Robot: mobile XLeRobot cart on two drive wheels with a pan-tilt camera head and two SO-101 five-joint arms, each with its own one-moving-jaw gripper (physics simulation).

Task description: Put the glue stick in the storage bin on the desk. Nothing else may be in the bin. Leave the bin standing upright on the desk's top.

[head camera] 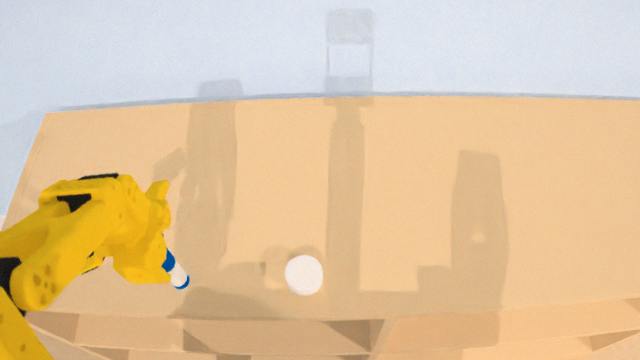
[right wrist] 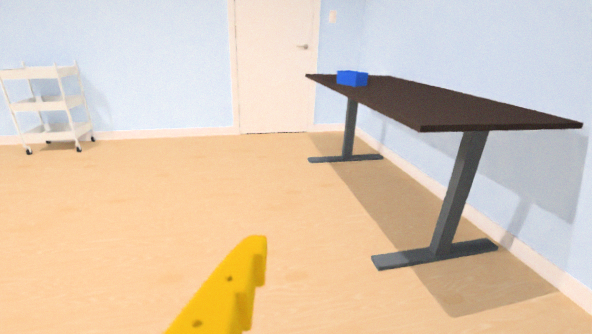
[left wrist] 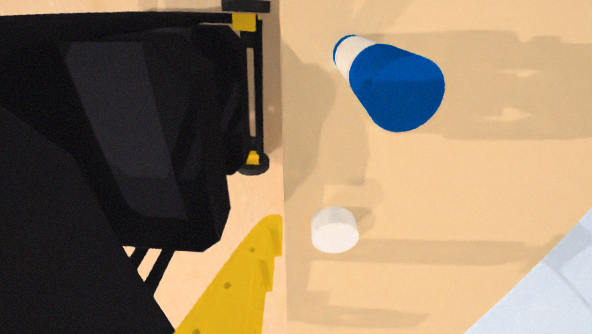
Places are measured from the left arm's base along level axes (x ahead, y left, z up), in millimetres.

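Pixels of known places: left hand, its tool point: (head camera: 166,276) (left wrist: 281,229); right hand, its tool point: (right wrist: 265,254).
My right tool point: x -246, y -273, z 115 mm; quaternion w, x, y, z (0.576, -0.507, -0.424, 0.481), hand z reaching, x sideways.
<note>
Ahead of a thing's pixels: the offset from my right tool point to its top centre. Level surfaces: height alone.
The glue stick @(dy +329, dx +483, dz -181 mm) (head camera: 178,276) (left wrist: 397,90), a white cylinder with a blue cap and blue base, stands upright on the wooden unit's top. My left gripper (head camera: 162,232) (left wrist: 272,222) is open and empty. In the head view it hides part of the stick's cap; in the left wrist view the stick is past the notched jaw's tip and off to the right, apart from it. The storage bin @(dy +665, dx -1605, dz -94 mm) (right wrist: 352,78), blue, stands upright near the far end of the dark desk @(dz -169 mm) (right wrist: 475,107); its inside is hidden. My right gripper (right wrist: 257,240) is open, far from the desk.
A short white cylinder @(dy +162, dx +495, dz -256 mm) (head camera: 304,275) (left wrist: 335,231) stands on the wooden unit (head camera: 280,165), whose open compartments show along its near side. A black part of the robot fills the left of the left wrist view. A white trolley (right wrist: 35,73) stands by the wall, left of a door (right wrist: 275,70).
</note>
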